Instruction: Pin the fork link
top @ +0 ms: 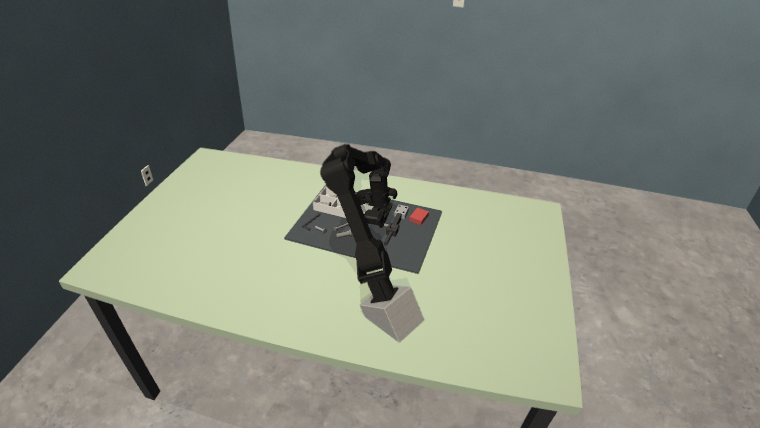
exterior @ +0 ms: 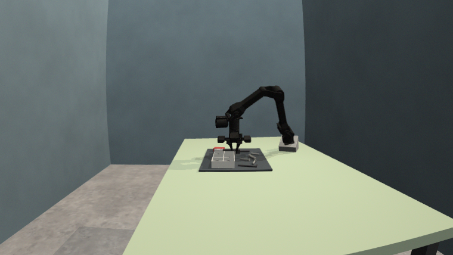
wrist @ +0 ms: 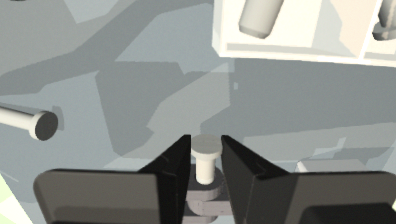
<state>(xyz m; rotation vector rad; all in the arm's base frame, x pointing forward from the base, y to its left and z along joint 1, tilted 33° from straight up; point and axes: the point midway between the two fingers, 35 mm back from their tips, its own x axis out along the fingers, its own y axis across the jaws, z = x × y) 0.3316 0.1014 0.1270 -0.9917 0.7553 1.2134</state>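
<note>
Right now my hand is 20 mm short of the eye plate, 40 mm to the left of it and 30 mm above it. Also, from my hand: red block: 100 mm ahead, 100 mm to the right, 30 mm below; then white parts box: 40 mm ahead, 160 mm to the left, 30 mm below; then mat: 50 mm to the left, 50 mm below.
</note>
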